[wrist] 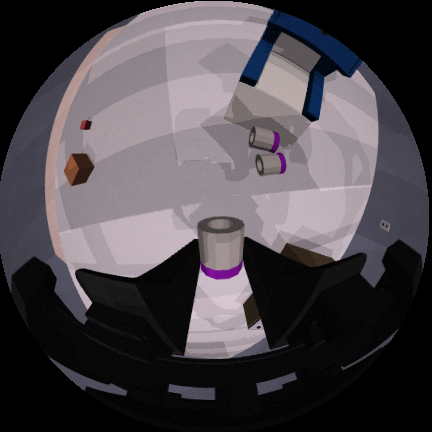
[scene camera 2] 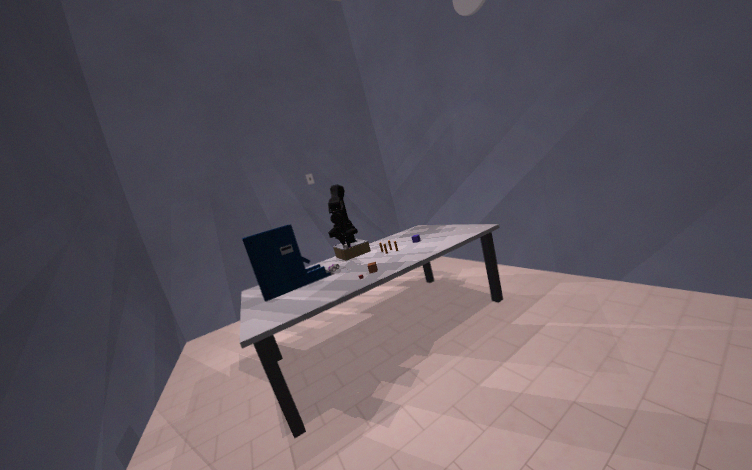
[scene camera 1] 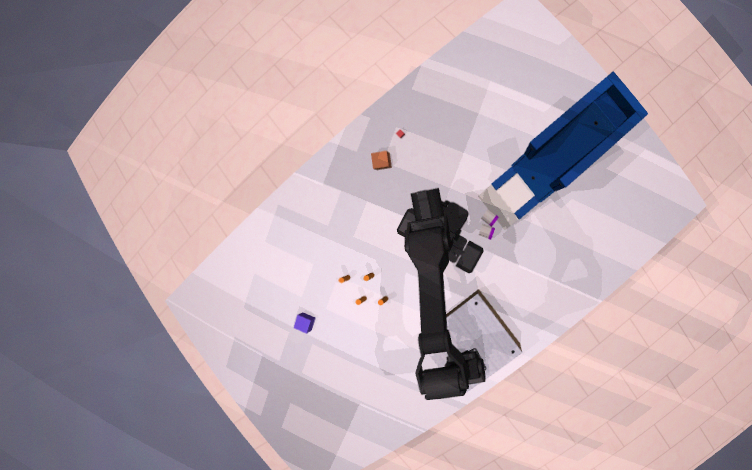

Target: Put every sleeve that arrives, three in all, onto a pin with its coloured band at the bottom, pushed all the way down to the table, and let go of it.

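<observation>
My gripper is shut on a grey sleeve, held between the fingertips in the wrist view. Its open plain end faces the camera and its purple band is at the far, lower end. The arm hides the fingers in scene camera 1. A second grey sleeve and a third sleeve lie on their sides near the chute's mouth, purple bands to the right. Several orange pins stand upright left of the arm in scene camera 1, with no sleeve on them.
A blue chute has an off-white ramp. A brown-walled box stands near the arm's base. An orange-brown cube, a red cube and a purple cube are on the table.
</observation>
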